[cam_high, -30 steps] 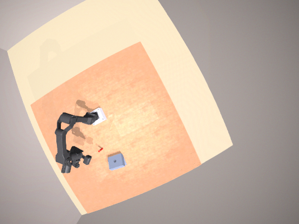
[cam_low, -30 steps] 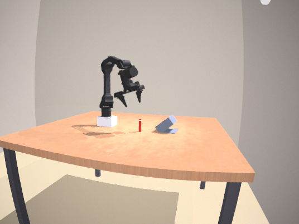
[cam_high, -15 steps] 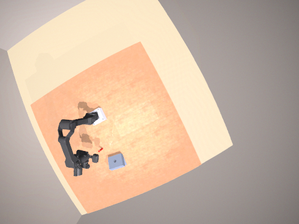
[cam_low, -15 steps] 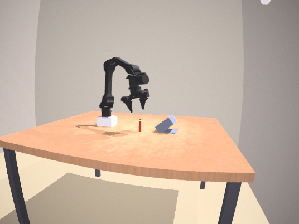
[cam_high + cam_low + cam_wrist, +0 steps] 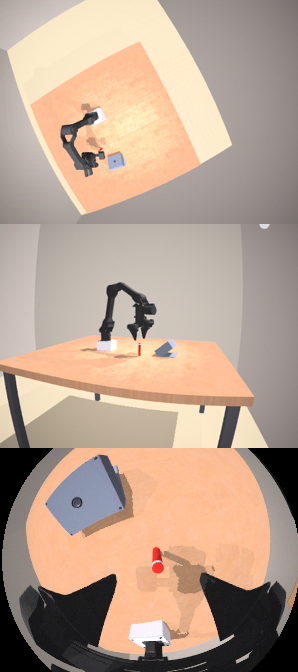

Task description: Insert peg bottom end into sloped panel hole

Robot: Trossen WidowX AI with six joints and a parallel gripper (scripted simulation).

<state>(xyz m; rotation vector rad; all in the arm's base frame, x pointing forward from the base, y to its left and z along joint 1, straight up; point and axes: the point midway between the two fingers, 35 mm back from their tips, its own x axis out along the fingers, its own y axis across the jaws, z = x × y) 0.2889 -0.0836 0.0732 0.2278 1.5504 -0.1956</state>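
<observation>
My gripper tip is 5 cm above the red peg. Round my gripper tip: sloped panel 15 cm ahead, 9 cm to the left, 6 cm below.
</observation>
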